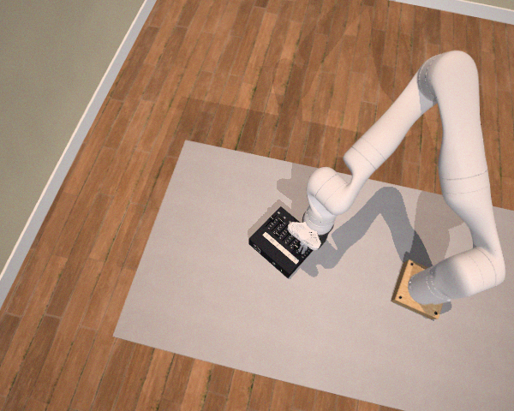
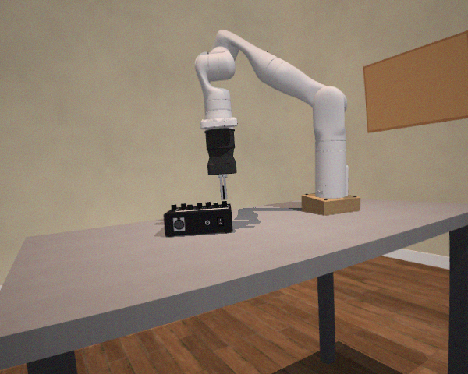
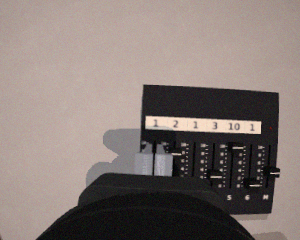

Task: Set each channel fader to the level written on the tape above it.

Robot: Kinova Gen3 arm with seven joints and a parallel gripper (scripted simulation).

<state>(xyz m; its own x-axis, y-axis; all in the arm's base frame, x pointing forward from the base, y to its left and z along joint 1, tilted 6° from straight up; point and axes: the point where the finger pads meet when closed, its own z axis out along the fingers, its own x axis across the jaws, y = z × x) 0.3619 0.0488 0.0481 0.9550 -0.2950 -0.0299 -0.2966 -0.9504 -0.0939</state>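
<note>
My hand is 12 cm short of the master fader cap, 6 cm to the left of it and 3 cm above it.
</note>
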